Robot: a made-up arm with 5 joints.
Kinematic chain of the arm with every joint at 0, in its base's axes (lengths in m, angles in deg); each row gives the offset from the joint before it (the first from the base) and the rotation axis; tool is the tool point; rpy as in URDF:
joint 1: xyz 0 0 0.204 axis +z
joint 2: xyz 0 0 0 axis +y
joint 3: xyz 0.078 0 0.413 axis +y
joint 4: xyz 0.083 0 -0.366 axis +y
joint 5: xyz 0.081 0 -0.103 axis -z
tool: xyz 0 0 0 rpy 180 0 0
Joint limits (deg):
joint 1: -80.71..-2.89
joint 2: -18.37..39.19
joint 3: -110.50..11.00
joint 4: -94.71..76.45
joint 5: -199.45..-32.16
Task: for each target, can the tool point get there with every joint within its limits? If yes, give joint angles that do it. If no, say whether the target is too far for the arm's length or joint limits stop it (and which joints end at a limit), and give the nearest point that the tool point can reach.
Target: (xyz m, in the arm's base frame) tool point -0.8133 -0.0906 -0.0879
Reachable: no: joint limits stop it (at a limit: joint 1, joint 2, joint 3) | nearest point -0.0323 0.0016 0.1398 | short by 0.819 m
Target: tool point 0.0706 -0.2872 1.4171
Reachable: no: too far | nearest point 0.0494 -0.2010 1.0423 | short by 0.385 m
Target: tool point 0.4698 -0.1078 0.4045
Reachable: yes | joints -12.93 7.52 -36.24 -62.03 -76.23
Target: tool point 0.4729 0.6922 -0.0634
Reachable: no: joint limits stop it (at a limit: joint 1, joint 2) | nearest point 0.4275 -0.0216 -0.0202 | short by 0.717 m
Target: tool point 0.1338 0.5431 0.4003
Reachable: no: joint limits stop it (at a limit: joint 1, joint 2, joint 3, joint 4) | nearest point 0.1567 -0.0079 0.3690 | short by 0.552 m
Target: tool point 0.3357 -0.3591 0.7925
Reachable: yes | joints -46.93 -2.52 -83.34 -28.31 -136.06
